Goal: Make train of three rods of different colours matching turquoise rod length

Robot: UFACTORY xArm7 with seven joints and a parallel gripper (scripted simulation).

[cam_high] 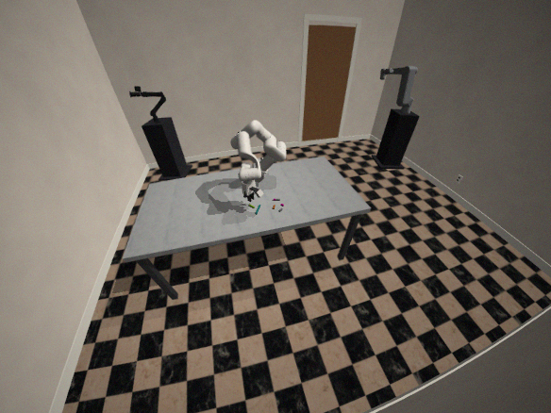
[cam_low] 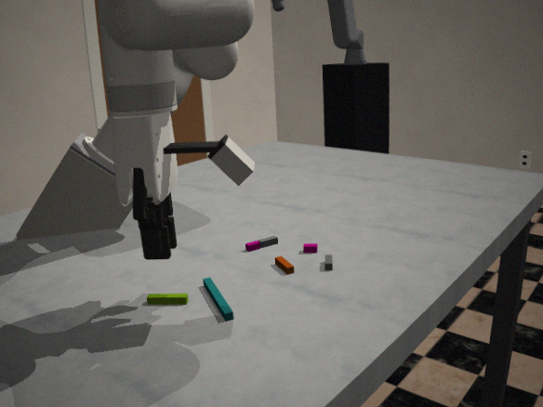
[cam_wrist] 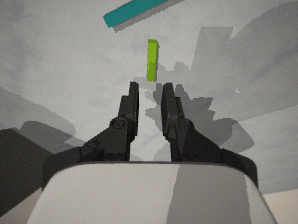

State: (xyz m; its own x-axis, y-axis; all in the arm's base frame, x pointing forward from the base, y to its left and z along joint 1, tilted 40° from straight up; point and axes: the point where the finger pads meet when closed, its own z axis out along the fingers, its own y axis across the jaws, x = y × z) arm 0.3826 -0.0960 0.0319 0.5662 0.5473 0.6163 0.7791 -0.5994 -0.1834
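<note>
The lime rod is 80 mm below my hand. Round my hand: turquoise rod 80 mm below, 50 mm to the left, 40 mm ahead; orange rod 170 mm to the left, 80 mm below, 10 mm ahead.
</note>
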